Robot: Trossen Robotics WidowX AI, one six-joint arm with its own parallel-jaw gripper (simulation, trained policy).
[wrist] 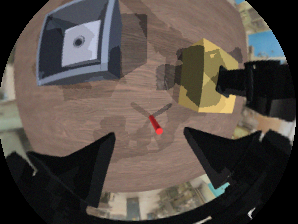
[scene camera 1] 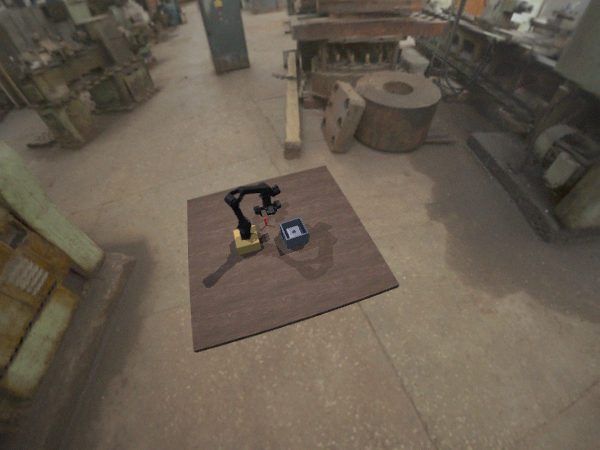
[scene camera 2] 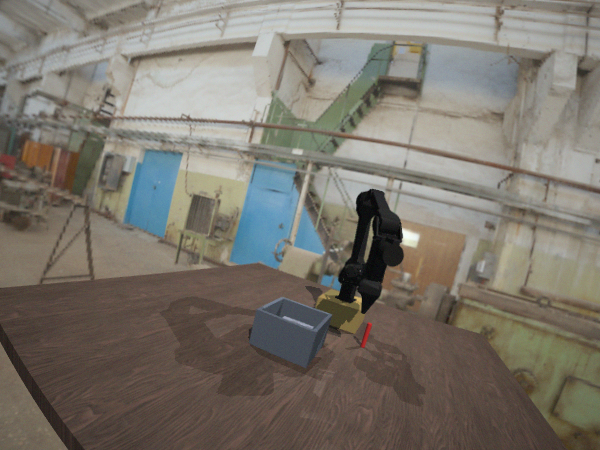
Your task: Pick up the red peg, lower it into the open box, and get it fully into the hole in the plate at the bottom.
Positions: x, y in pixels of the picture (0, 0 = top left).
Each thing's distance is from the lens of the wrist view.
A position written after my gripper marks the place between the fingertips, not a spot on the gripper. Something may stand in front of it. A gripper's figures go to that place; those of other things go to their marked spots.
my gripper (wrist: 150, 133): 0.10 m
pale plate (wrist: 82, 44): 0.21 m
